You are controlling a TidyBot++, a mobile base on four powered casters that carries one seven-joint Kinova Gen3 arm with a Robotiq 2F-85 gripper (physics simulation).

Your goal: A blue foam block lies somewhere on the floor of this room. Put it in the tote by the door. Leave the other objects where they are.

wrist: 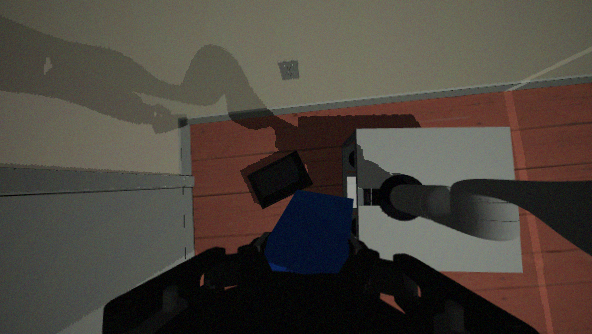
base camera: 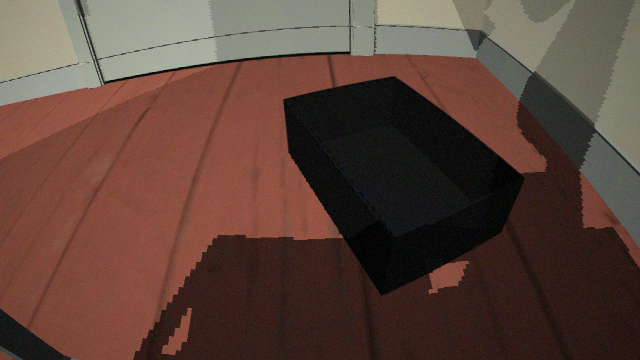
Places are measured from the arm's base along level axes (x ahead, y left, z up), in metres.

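Pixels of known places: gripper, fingertip midpoint: (wrist: 308, 244); arm's base at its link origin: (wrist: 403, 197).
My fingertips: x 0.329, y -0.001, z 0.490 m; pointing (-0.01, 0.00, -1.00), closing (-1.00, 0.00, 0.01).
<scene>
Ahead of a thing's pixels: the offset from my fingertips to its middle.
The blue foam block {dy +0.000, dx -0.005, dz -0.007 m} (wrist: 311, 232) is between my fingers in the wrist view, held up high above the floor. My gripper (wrist: 308, 244) is shut on it. The black tote {dy -0.062, dx +0.151, dz -0.837 m} (base camera: 447, 235) (wrist: 280, 179) stands on the floor near the door, open side up, with its inside dark and no block showing in it. In the wrist view the tote lies just beyond the block, up and to the left of it. The block and the gripper do not show in the base camera view.
The door (base camera: 280, 42) (wrist: 90, 245) is behind the tote. A wall with a grey baseboard (base camera: 560, 107) runs along the right in the base camera view. My base's pale top (wrist: 450, 155) is right of the tote in the wrist view. My arm's shadow falls across floor and wall.
</scene>
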